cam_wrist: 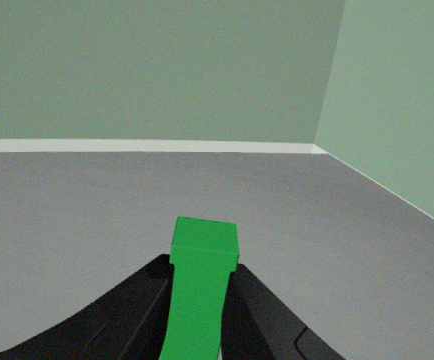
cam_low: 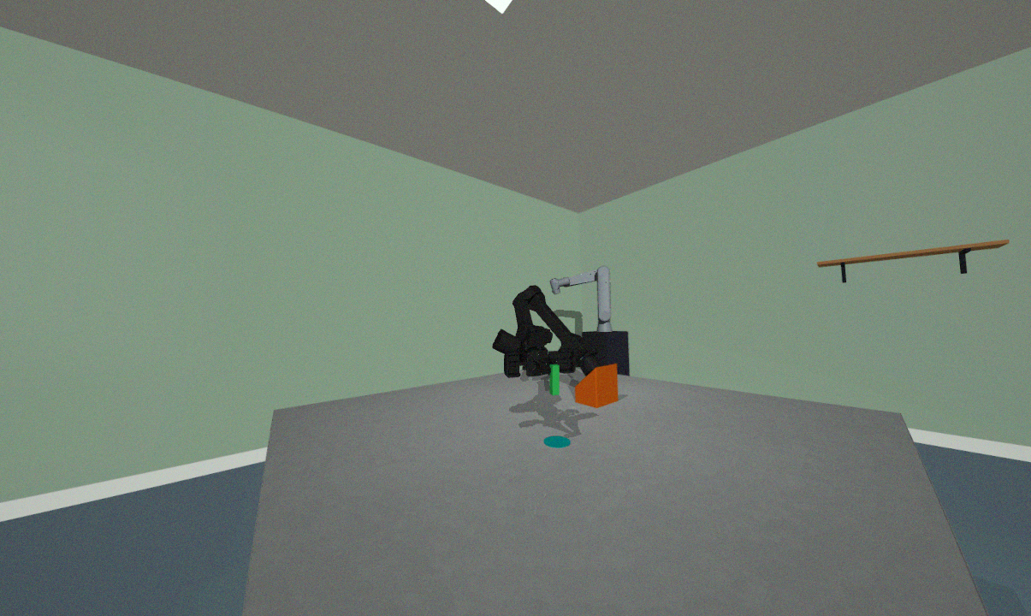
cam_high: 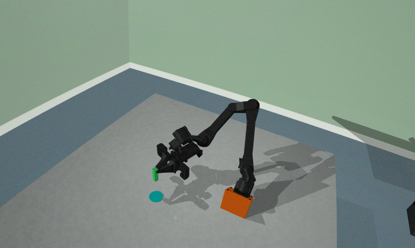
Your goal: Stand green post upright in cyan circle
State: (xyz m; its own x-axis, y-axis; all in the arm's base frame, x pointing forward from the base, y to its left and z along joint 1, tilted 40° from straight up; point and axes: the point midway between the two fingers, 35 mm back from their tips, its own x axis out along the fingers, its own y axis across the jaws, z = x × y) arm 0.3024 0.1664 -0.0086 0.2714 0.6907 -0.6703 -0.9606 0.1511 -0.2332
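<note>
The cyan circle is 160 mm below my gripper tip. Round my gripper tip: green post 20 mm below.
</note>
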